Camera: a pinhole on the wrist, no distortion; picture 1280 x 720 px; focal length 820.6 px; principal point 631.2 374.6 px. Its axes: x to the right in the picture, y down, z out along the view. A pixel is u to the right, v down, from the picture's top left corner.
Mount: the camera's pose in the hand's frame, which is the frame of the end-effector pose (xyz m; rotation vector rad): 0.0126 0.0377 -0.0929 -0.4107 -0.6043 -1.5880
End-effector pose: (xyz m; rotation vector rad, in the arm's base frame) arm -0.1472 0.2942 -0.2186 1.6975 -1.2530 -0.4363
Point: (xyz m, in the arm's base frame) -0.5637 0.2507 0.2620
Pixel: 45.3 330.9
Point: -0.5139 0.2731 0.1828
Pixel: 97.2 295.9
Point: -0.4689 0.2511 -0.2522
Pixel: 948.1 223.7
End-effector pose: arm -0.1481 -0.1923 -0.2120 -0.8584 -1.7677 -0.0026
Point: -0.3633 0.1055 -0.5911
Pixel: 862.8 270.4
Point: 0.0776 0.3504 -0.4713
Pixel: 101.3 450.5
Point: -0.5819 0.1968 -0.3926
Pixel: 1086.9 643.0
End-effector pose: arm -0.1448 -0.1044 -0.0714 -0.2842 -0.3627 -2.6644
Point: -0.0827 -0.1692 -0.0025
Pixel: 849.9 341.7
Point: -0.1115 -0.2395 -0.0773
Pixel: 248.7 484.7
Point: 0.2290 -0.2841 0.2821
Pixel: 611.3 179.9
